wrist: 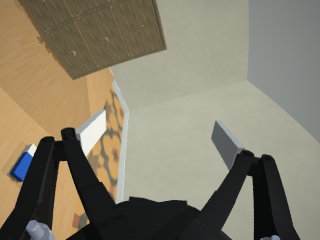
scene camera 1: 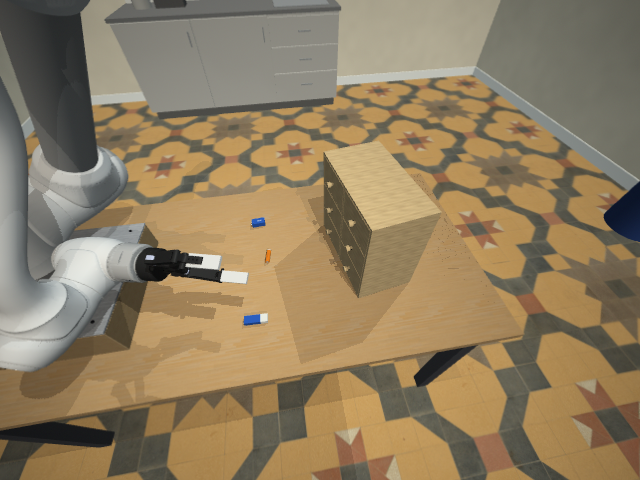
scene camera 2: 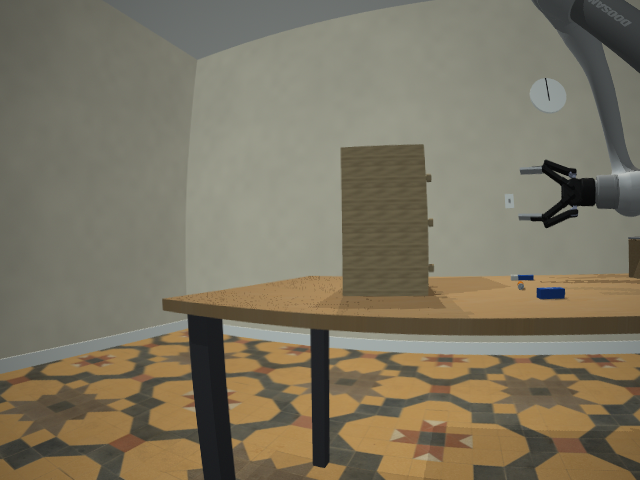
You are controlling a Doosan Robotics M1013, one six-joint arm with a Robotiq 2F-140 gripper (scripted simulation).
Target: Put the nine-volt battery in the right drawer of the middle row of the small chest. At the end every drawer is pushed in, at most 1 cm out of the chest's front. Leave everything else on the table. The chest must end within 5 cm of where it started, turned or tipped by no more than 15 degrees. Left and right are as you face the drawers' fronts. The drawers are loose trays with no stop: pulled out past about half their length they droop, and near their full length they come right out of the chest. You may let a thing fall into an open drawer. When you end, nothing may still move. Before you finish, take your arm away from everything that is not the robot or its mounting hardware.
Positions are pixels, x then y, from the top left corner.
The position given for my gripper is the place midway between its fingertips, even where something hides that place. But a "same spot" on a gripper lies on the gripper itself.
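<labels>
I can see my gripper in scene camera 2 (519, 193), and the wrist view and scene camera 1 show it as well. On my gripper, (scene camera 1: 201, 266) and (wrist: 219, 150) are the same spot.
</labels>
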